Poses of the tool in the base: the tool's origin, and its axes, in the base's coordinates. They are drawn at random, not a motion.
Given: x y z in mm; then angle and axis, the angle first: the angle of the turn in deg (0 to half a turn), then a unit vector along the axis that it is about.
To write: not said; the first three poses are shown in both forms.
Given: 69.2 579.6 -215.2 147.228 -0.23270 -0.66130 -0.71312
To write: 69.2 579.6 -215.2 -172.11 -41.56 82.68
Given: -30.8 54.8 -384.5 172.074 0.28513 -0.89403 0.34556
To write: -30.8 54.8 -384.5 -150.98 -18.63 -142.60
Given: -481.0 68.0 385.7 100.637 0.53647 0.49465 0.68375
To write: -481.0 68.0 385.7 80.99 2.96 68.30
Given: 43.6 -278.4 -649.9 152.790 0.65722 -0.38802 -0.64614
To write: 43.6 -278.4 -649.9 -95.38 38.67 97.40
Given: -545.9 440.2 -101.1 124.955 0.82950 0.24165 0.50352
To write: -545.9 440.2 -101.1 55.02 -27.32 101.30
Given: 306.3 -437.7 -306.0 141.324 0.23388 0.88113 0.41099
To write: 306.3 -437.7 -306.0 137.61 22.30 121.25
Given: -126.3 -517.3 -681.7 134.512 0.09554 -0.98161 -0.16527
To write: -126.3 -517.3 -681.7 -157.97 -42.31 152.27
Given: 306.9 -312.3 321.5 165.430 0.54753 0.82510 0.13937
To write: 306.9 -312.3 321.5 112.24 3.29 158.62
